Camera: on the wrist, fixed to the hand. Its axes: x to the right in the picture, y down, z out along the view.
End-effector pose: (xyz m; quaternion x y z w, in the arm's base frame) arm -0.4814 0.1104 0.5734 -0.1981 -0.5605 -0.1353 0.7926
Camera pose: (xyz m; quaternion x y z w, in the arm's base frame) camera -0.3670 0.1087 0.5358 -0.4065 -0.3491 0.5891 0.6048
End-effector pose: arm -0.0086 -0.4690 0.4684 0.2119 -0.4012 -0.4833 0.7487
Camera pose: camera 0.1086 -0.4550 0.4449 -0.0624 -0.5876 0.2501 0.7670
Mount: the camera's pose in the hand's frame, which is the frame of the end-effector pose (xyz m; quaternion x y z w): 0.0029 0.0545 -0.1073 0.1751 -0.1094 0.7075 0.6759
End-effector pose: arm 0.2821 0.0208 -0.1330 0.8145 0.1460 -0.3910 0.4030
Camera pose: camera 0.3698 0.0688 -0.0660 0.6816 -0.5901 -0.0938 0.4224
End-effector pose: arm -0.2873 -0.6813 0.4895 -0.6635 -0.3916 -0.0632 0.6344
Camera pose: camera -0.2083 -0.7696 0.4681 -0.6213 0.1243 0.5473 0.5468
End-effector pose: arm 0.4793 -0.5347 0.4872 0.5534 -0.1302 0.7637 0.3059
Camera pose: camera 0.3633 -0.5185 0.4596 -0.4190 0.3793 -0.6949 0.4447
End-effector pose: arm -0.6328 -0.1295 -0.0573 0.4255 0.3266 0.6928 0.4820
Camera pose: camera -0.7516 -0.1489 -0.0550 -0.6788 0.0117 -0.7055 0.2031
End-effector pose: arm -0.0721 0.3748 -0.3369 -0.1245 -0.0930 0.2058 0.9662
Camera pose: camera -0.0651 0.4025 -0.4538 0.0417 -0.0444 0.8526 0.5191
